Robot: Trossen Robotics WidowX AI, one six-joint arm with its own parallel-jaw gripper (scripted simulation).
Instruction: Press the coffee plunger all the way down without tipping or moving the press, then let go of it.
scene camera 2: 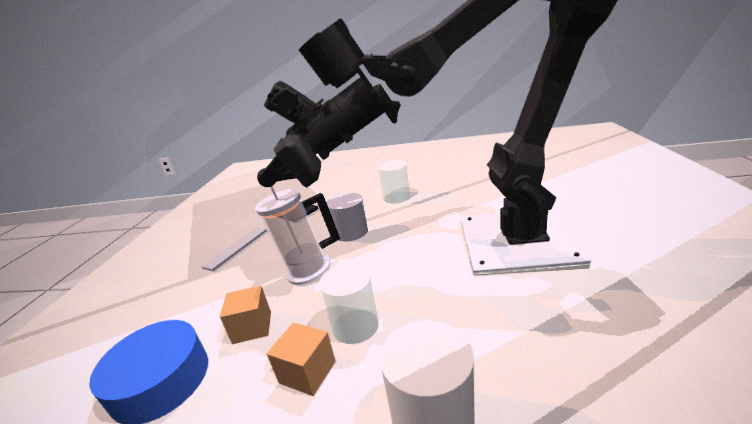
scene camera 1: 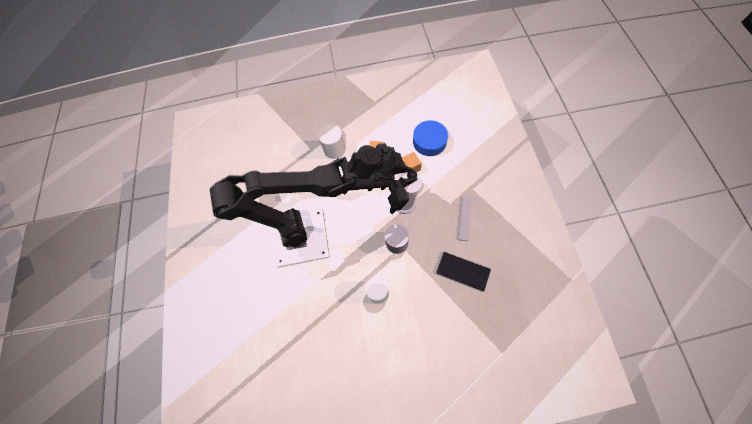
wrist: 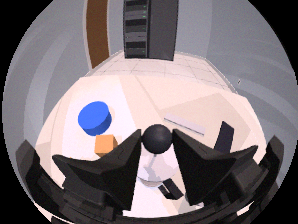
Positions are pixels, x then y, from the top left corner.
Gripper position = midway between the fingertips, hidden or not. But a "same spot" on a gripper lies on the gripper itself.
Labels:
my gripper: scene camera 2 262,177; scene camera 1; wrist
same spot on my gripper: (scene camera 1: pixel 402 182) = (wrist: pixel 248 157)

